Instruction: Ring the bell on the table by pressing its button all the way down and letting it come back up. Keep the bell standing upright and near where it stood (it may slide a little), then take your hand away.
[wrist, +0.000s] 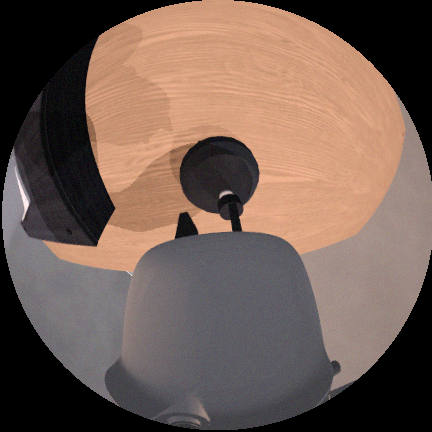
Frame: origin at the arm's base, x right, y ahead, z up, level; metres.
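Seen in the pictures: hand, tool point: (211, 231).
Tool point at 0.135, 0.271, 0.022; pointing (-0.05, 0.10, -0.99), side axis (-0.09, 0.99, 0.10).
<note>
A point is followed by its place in that frame, as x, y, z.
The bell (212, 170) @[0.123, 0.279, -0.027] is a dark round dome standing upright on the wooden table, near the middle of the wrist view. Its button (230, 211) is a small dark cap at the dome's lower edge in the view, with a short pale piece of stem showing beside it. My gripper (208, 210) @[0.135, 0.271, 0.022] is open, its two dark fingers apart with nothing held between them. The right finger's tip overlaps the button in the view; whether it touches it I cannot tell. The left finger is left of the button, by the dome's lower left. The grey gripper body hides what lies below.
A large dark block-like object (67, 150) @[0.061, 0.154, -0.030] with a curved-looking black edge stands at the left, apart from the bell. The light wooden table (300, 100) @[0.063, 0.386, -0.067] ends at the right and lower edges, with grey floor beyond. Shadows lie left of the bell.
</note>
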